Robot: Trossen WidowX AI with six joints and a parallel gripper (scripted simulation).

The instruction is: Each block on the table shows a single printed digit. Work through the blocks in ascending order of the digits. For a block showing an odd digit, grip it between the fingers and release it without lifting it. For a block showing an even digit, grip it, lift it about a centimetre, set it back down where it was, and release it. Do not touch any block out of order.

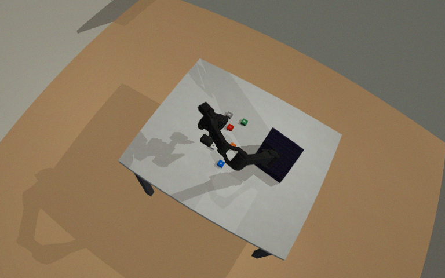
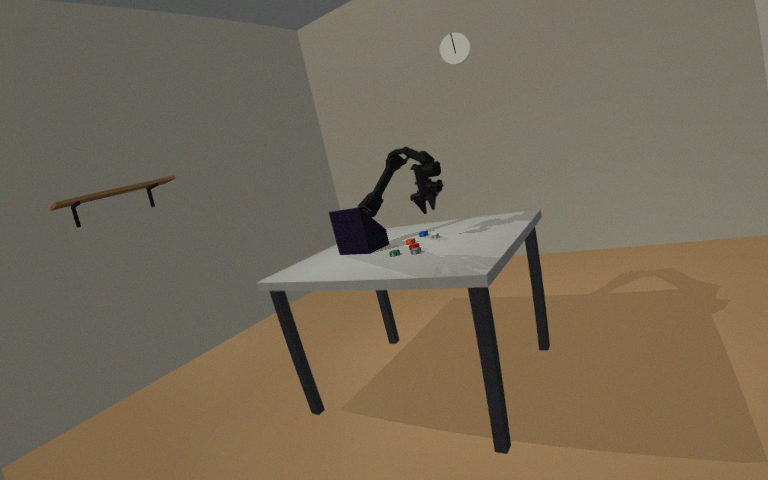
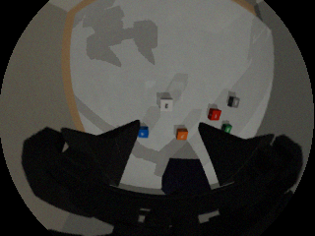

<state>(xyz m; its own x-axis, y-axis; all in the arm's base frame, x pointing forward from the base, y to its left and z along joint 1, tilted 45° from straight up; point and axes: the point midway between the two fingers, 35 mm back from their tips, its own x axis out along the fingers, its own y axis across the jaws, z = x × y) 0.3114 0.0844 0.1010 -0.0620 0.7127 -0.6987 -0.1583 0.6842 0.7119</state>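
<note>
The red block is 16 cm to the right of my gripper tip and 11 cm below it. From my gripper tip the other things lie so: blue block: 11 cm below, 11 cm behind, 5 cm to the left; then white block: 11 cm below; then orange block: 11 cm below, 9 cm behind, 7 cm to the right.
</note>
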